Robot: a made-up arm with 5 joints.
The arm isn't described. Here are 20 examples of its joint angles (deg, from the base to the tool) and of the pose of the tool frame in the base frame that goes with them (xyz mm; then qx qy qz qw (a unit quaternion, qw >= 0)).
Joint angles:
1: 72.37 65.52 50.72 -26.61 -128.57
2: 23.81 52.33 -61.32 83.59 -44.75
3: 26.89 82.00 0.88 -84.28 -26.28
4: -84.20 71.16 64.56 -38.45 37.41
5: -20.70 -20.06 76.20 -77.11 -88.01
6: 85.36 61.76 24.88 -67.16 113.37
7: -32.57 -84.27 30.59 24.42 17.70
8: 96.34 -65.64 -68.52 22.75 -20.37
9: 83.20 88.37 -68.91 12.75 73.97
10: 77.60 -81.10 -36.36 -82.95 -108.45
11: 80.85 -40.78 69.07 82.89 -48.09
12: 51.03 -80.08 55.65 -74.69 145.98
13: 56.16 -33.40 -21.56 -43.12 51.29
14: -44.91 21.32 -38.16 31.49 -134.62
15: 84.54 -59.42 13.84 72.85 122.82
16: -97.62 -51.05 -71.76 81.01 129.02
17: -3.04 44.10 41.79 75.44 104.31
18: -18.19 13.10 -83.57 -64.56 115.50
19: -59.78 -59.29 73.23 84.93 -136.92
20: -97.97 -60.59 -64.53 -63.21 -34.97
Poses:
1: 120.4 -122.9 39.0 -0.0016 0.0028 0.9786 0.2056
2: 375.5 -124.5 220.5 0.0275 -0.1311 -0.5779 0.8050
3: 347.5 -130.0 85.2 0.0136 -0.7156 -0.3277 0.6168
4: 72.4 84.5 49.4 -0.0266 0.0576 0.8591 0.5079
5: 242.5 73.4 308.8 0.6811 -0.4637 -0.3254 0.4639
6: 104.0 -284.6 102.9 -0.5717 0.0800 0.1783 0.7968
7: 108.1 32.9 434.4 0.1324 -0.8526 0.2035 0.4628
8: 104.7 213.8 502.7 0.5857 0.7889 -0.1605 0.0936
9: 127.0 -386.2 104.2 -0.4712 -0.1071 -0.0917 0.8707
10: 24.3 258.4 366.2 0.1651 -0.5462 0.8188 0.0633
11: 88.2 -44.9 215.9 0.0475 0.1775 -0.8970 0.4019
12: 75.9 9.1 443.7 0.9892 -0.1234 0.0573 0.0551
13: 101.7 -28.5 577.4 0.7896 0.6096 -0.0047 0.0703
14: 306.8 245.7 370.2 0.6111 0.0124 -0.5717 0.5473
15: 90.3 -97.6 386.7 -0.5086 0.1108 0.2602 0.8132
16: 72.0 -61.3 521.0 0.2256 0.8845 -0.3788 0.1525
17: 157.6 13.0 147.6 0.4416 0.3807 0.6427 0.4970
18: 139.5 31.0 556.7 0.6785 0.6269 0.3483 0.1591
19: 84.0 36.9 212.3 -0.0762 -0.0131 -0.6404 0.7641
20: 99.0 -251.3 422.0 -0.6057 0.2464 0.3795 0.6545
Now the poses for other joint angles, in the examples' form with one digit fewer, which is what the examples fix.
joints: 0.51 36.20 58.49 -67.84 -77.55
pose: 305 6 151 0.336 -0.402 -0.552 0.649
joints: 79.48 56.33 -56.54 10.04 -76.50
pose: 154 -395 268 -0.001 -0.644 -0.752 0.141
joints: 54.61 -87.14 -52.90 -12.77 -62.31
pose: -96 251 396 -0.078 0.850 -0.451 0.262
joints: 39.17 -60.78 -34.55 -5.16 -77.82
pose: -9 78 557 -0.352 0.931 -0.079 0.046
